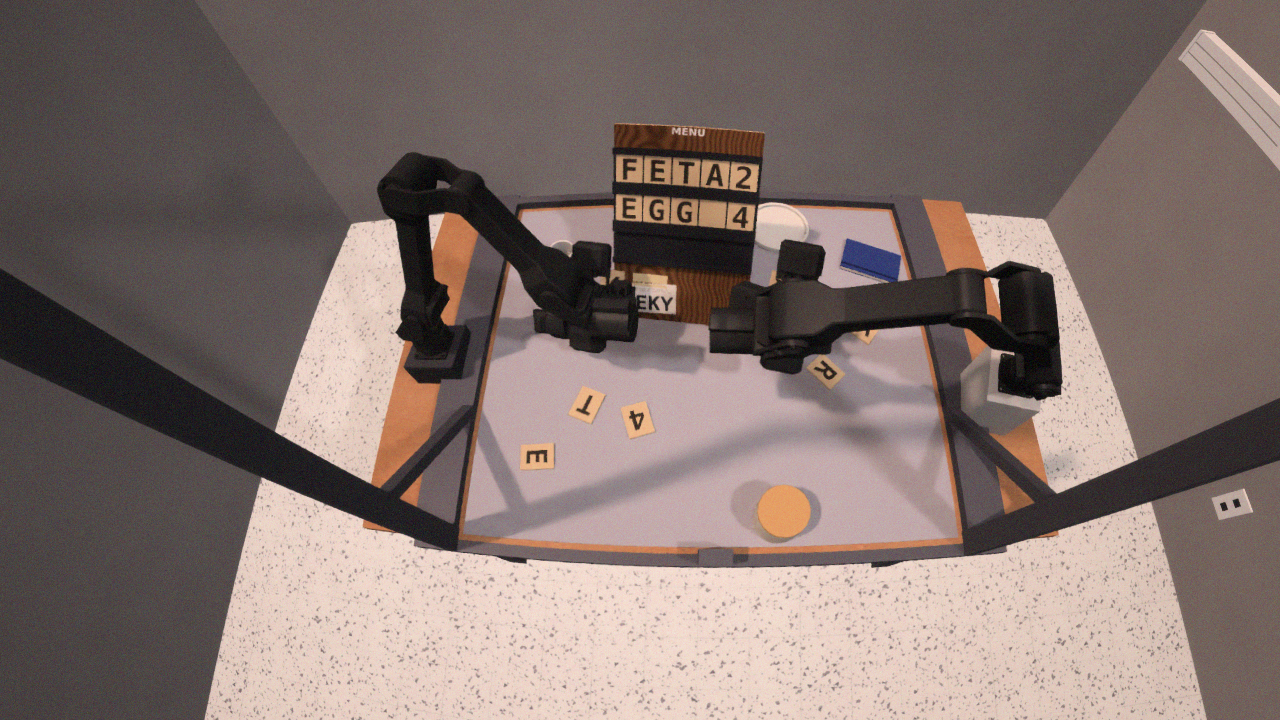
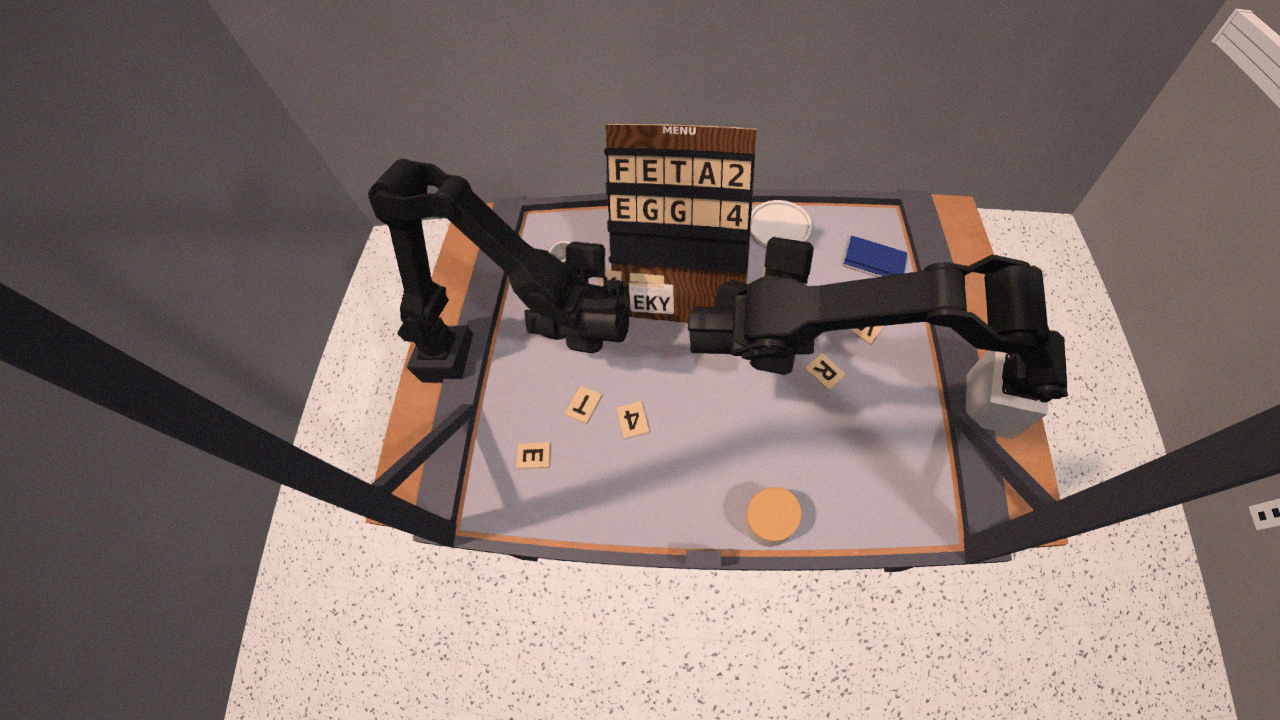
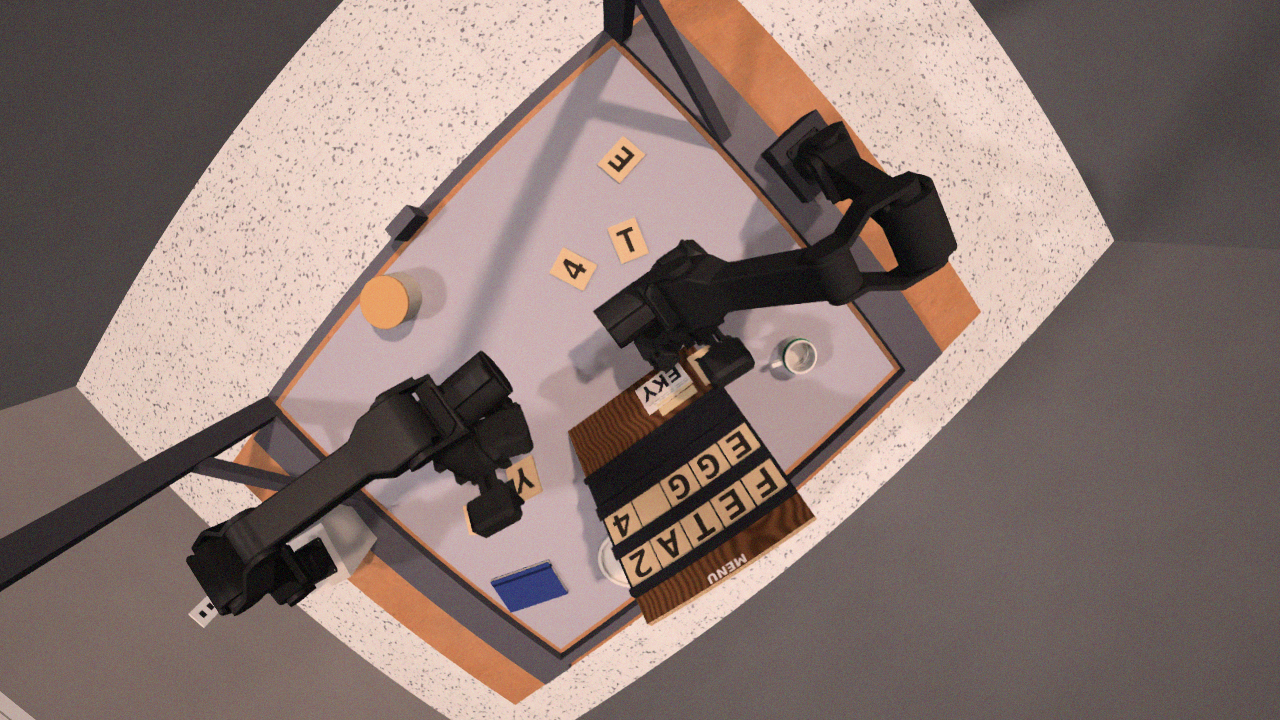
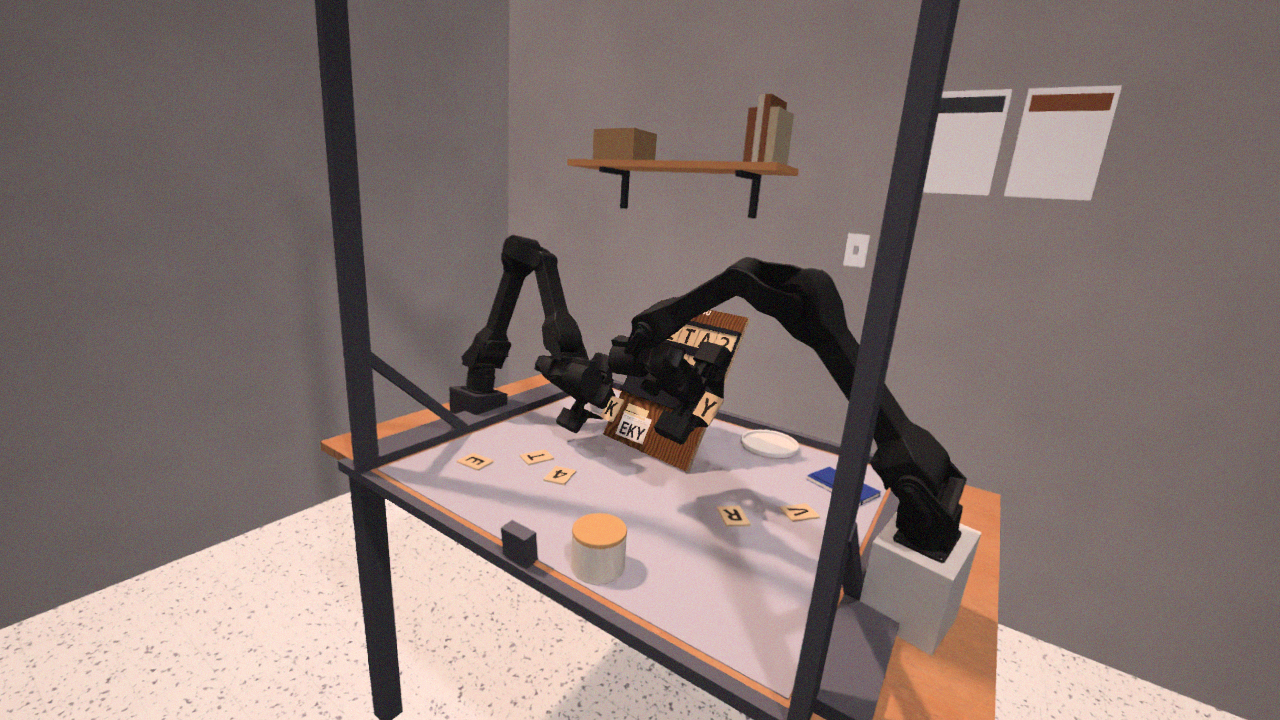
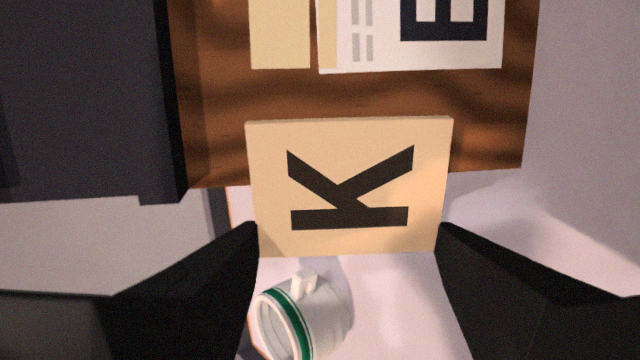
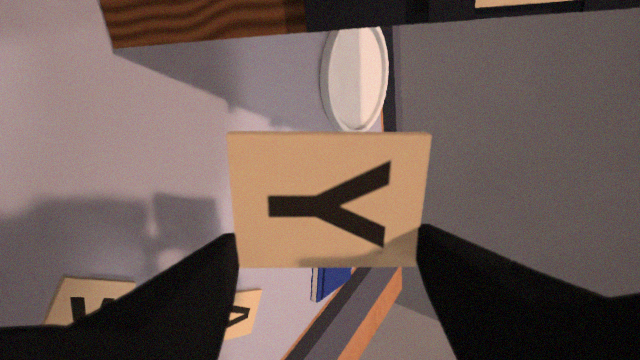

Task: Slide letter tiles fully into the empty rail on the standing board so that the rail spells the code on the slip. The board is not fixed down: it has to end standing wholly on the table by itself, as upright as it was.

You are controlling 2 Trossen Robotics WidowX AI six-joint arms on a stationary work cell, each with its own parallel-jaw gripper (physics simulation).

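Frame: origin at the left arm's base, x ahead, y left, z up, level; metres.
Where they show: left gripper, fingertip midpoint: (image 1: 604,284) (image 2: 601,284) (image 4: 607,407) (image 5: 347,234); right gripper, fingertip midpoint: (image 3: 515,485) (image 4: 713,411) (image 6: 327,241); left arm's base, origin of the base link: (image 1: 434,345) (image 2: 437,346) (image 3: 813,156) (image 4: 478,390); right arm's base, origin of the base link: (image 1: 1016,376) (image 2: 1022,376) (image 3: 316,560) (image 4: 927,537).
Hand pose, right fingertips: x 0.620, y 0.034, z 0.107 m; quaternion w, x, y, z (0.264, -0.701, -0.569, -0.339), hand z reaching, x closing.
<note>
Things, the pixels of their top centre, and the offset from my right fingertips. "spot": a spot on its surface instead.
- lowest rail, surface spot: (image 2: 675,251) (image 1: 680,252) spot: dy +0.109, dx -0.174, dz -0.037 m
- slip, middle of its top: (image 3: 664,391) (image 2: 649,290) (image 1: 653,290) (image 4: 634,416) dy +0.069, dx -0.222, dz -0.094 m
- K tile, middle of its top: (image 5: 275,212) (image 3: 711,368) (image 1: 610,277) (image 2: 607,277) (image 4: 612,398) dy +0.085, dx -0.296, dz -0.074 m
- Y tile, middle of its top: (image 6: 402,224) (image 3: 521,488) (image 1: 784,281) (image 4: 708,396) dy +0.002, dx -0.014, dz +0.026 m
- E tile, middle of its top: (image 3: 621,159) (image 1: 537,456) (image 2: 532,455) (image 4: 475,460) dy -0.218, dx -0.410, dz -0.158 m
- Loose tiles T, middle of its top: (image 3: 628,240) (image 1: 586,404) (image 2: 583,404) (image 4: 536,456) dy -0.122, dx -0.333, dz -0.158 m
- R, middle of its top: (image 6: 84,327) (image 2: 825,371) (image 1: 826,370) (image 4: 733,514) dy -0.055, dx +0.086, dz -0.158 m
- V, middle of its top: (image 6: 234,316) (image 3: 478,520) (image 2: 868,326) (image 1: 866,327) (image 4: 799,511) dy +0.036, dx +0.177, dz -0.158 m
- mug, middle of its top: (image 5: 273,326) (image 3: 796,359) (image 1: 565,251) (image 2: 565,252) dy +0.179, dx -0.398, dz -0.114 m
- plate, middle of its top: (image 6: 362,77) (image 3: 635,558) (image 2: 780,222) (image 1: 777,224) (image 4: 769,440) dy +0.274, dx +0.027, dz -0.146 m
- blue book, middle of its top: (image 6: 338,247) (image 3: 528,588) (image 2: 876,257) (image 1: 871,260) (image 4: 843,483) dy +0.192, dx +0.216, dz -0.152 m
- orange-lidded jar, middle of its top: (image 2: 774,513) (image 1: 784,510) (image 3: 383,302) (image 4: 599,528) dy -0.315, dx -0.016, dz -0.095 m
The wooden MENU board (image 1: 711,291) (image 2: 702,291) (image 3: 597,440) stands leaning back at the rear. Its upper rails read FETA2 and EGG 4; the lowest rail (image 1: 680,253) (image 2: 675,251) is empty. The slip (image 2: 651,300) (image 4: 631,429) on its foot reads EKY. My left gripper (image 5: 347,234) is shut on the K tile (image 5: 350,175) (image 4: 612,409), by the board's left end below the rail. My right gripper (image 6: 327,241) is shut on the Y tile (image 6: 325,165) (image 4: 707,408), held in the air off the board's right side. The E tile (image 1: 537,455) (image 2: 533,454) lies at front left.
Loose tiles T (image 1: 586,405), 4 (image 1: 638,419), R (image 1: 825,370) and V (image 4: 799,512) lie on the table. A mug (image 3: 794,356) (image 5: 325,315) stands beyond the left gripper. A plate (image 1: 781,226) and blue book (image 1: 870,259) lie at back right; an orange-lidded jar (image 1: 783,511) stands in front.
</note>
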